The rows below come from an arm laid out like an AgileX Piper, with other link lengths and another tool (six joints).
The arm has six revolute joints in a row. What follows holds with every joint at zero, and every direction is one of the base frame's. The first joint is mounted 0.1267 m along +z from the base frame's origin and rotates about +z. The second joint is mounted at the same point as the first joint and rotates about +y. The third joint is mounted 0.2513 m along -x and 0.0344 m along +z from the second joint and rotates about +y. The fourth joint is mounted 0.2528 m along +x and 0.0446 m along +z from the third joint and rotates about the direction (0.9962, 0, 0.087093). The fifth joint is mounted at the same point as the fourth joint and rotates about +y. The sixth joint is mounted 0.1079 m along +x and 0.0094 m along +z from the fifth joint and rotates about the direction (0.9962, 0, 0.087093). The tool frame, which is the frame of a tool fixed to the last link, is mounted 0.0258 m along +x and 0.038 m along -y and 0.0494 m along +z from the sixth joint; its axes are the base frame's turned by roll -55.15, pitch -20.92 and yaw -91.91 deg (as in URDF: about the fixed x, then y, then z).
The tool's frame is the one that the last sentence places.
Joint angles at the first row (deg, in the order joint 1, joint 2, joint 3, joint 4, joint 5, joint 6):
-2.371 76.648 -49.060 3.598 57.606 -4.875
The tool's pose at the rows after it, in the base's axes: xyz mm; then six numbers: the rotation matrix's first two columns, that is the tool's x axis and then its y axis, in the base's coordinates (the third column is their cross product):
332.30, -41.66, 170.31, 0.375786, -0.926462, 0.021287, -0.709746, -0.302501, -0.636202
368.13, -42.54, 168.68, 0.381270, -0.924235, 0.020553, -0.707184, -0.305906, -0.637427
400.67, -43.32, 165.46, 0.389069, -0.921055, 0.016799, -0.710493, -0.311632, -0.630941
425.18, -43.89, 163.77, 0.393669, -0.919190, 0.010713, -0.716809, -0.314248, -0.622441
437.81, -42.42, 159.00, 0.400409, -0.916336, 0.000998, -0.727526, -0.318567, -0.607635
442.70, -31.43, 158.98, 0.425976, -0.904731, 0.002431, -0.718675, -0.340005, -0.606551
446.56, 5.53, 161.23, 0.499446, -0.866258, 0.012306, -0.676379, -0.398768, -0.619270
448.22, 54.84, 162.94, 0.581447, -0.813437, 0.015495, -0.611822, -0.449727, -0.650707
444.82, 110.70, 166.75, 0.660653, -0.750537, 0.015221, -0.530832, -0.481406, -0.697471
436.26, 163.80, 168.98, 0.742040, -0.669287, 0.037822, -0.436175, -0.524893, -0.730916
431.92, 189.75, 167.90, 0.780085, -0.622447, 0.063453, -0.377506, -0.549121, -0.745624
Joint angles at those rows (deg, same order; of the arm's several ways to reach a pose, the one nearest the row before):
-2.371 86.256 -58.188 3.598 57.348 -5.240
-2.370 94.135 -66.809 3.726 58.047 -5.595
-2.371 101.564 -75.706 3.726 60.068 -5.952
-2.371 107.344 -83.539 3.726 62.851 -6.059
-2.151 110.952 -88.048 3.726 64.973 -6.122
-0.700 111.865 -89.406 3.615 65.459 -6.217
4.085 111.886 -89.647 3.522 64.598 -6.216
10.137 111.984 -89.646 4.458 62.310 -6.218
16.796 111.984 -89.647 6.175 59.013 -6.216
23.337 112.332 -89.647 6.428 55.636 -6.797
26.583 112.974 -89.645 5.809 53.183 -7.155

